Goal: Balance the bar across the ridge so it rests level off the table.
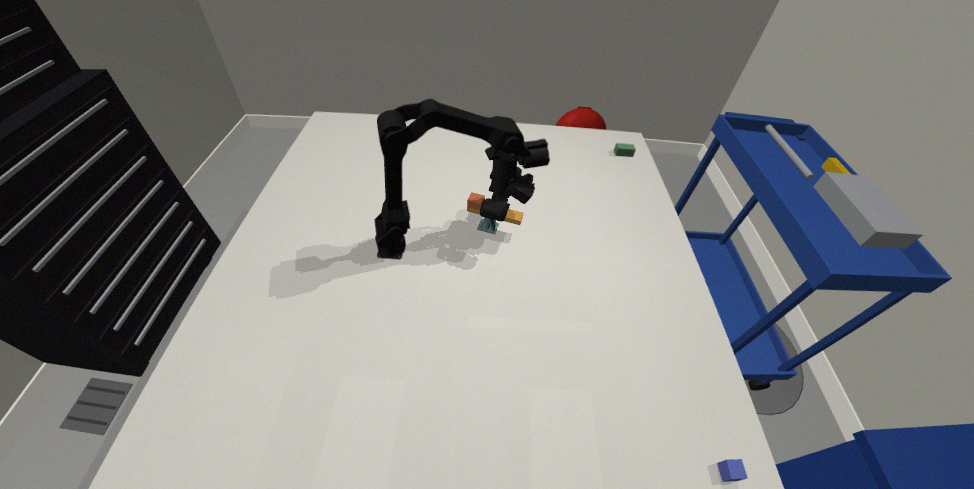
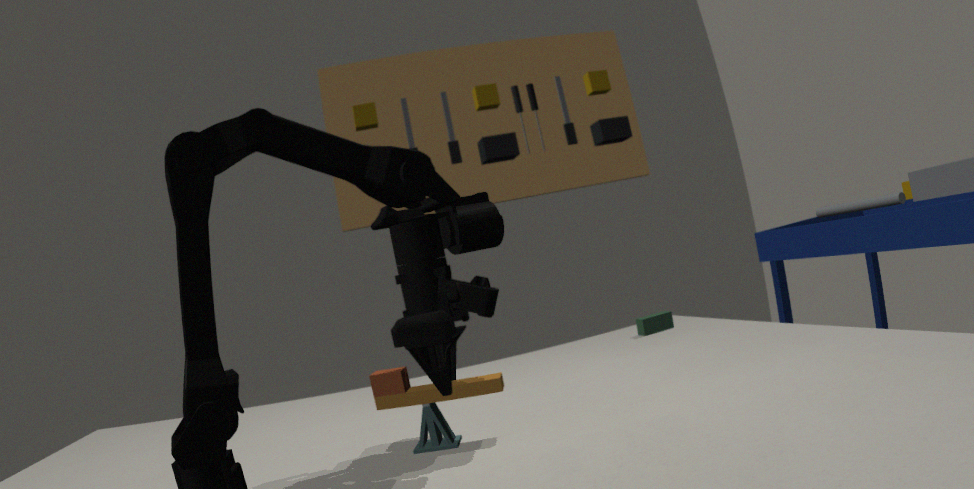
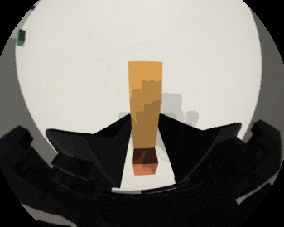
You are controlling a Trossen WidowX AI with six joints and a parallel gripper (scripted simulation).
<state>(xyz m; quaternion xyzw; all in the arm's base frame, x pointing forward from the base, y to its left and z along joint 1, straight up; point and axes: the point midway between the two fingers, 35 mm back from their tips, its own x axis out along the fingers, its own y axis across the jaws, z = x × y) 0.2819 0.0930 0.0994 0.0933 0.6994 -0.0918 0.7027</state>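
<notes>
My gripper tip is 4 cm past the orange bar, 1 cm to the right of it and 1 cm below it. Round my gripper tip: green block 46 cm ahead, 41 cm to the left, 5 cm below; then blue block 59 cm to the right, 46 cm ahead, 5 cm below.
</notes>
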